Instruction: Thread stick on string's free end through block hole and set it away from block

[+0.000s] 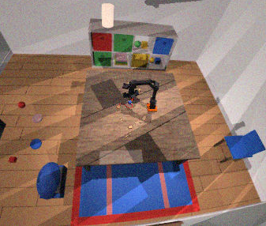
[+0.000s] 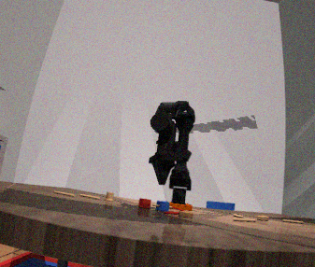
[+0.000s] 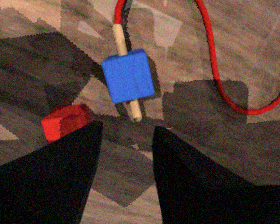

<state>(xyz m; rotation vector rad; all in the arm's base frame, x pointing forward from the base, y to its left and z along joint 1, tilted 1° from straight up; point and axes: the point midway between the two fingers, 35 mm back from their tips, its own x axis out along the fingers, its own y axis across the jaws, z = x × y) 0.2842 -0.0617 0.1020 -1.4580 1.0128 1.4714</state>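
Right now the blue block is 7 cm below my gripper tip, 1 cm to the left of it and 1 cm behind it. Round my gripper tip: tan wooden cylinder (20 cm to the right, 13 cm behind, 7 cm below); then thin pale wooden stick (7 cm below, 2 cm to the left, 2 cm behind); then red block (7 cm below, 5 cm to the right, 3 cm behind).
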